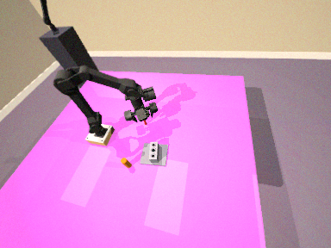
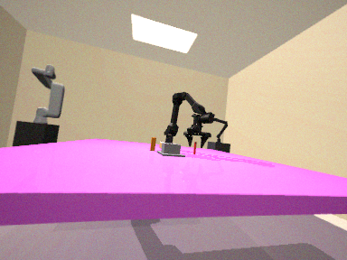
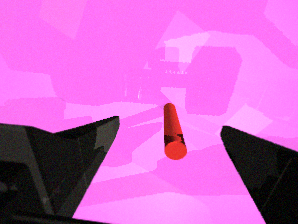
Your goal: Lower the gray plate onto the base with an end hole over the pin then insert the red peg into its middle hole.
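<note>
The red peg lies right at my gripper tip. Round my gripper tip: gray plate: 190 mm to the right, 110 mm ahead; gray base: 170 mm to the right, 110 mm ahead, 40 mm below; orange cylinder: 270 mm to the right, 10 mm behind.
</note>
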